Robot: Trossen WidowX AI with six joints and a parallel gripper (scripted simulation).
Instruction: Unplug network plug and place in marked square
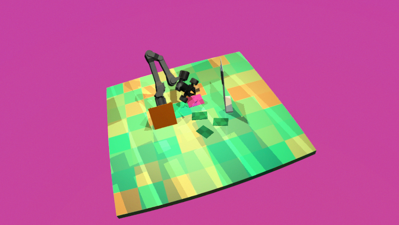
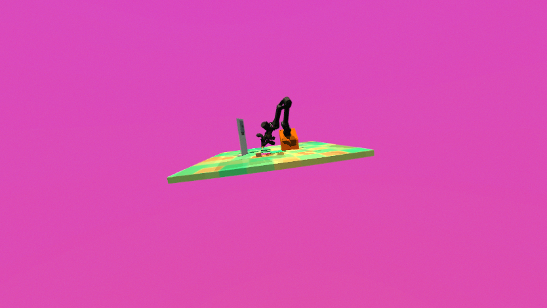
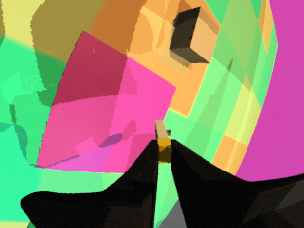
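Now: the pink marked square 1 cm behind my gripper tip and 6 cm below it. Also, from my gripper tip: network plug right at my gripper tip; grey panel 17 cm ahead, 17 cm to the right, 11 cm above.
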